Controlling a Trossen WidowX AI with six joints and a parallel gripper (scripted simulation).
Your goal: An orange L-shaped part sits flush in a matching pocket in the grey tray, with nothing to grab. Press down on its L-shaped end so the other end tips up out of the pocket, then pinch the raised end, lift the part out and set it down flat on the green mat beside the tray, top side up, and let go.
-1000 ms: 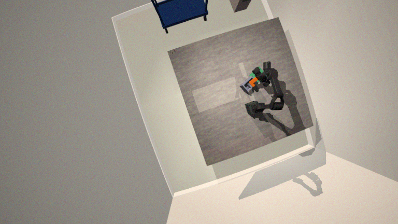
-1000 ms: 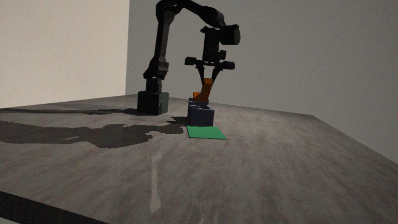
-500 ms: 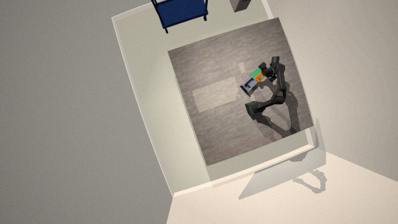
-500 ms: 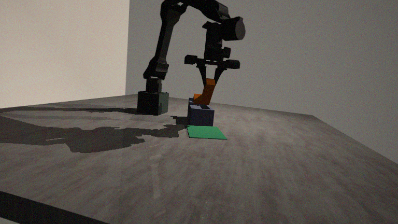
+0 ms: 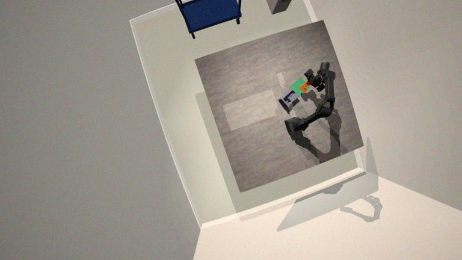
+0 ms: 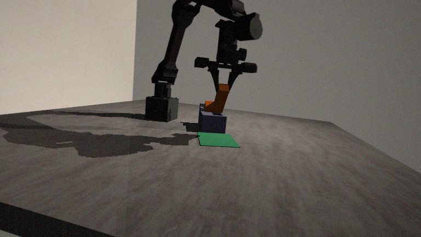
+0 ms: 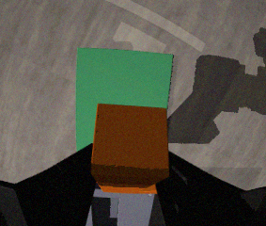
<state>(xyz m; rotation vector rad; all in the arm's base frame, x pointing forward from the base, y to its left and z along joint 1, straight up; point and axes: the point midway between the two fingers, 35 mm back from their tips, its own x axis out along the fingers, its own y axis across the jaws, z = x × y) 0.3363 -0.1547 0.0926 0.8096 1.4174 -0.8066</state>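
The green mat lies 1 cm behind my gripper tip, 2 cm to the left of it and 17 cm below it. From my gripper tip the other things lie so: orange L-shaped part 3 cm behind, 2 cm to the left, 3 cm below.
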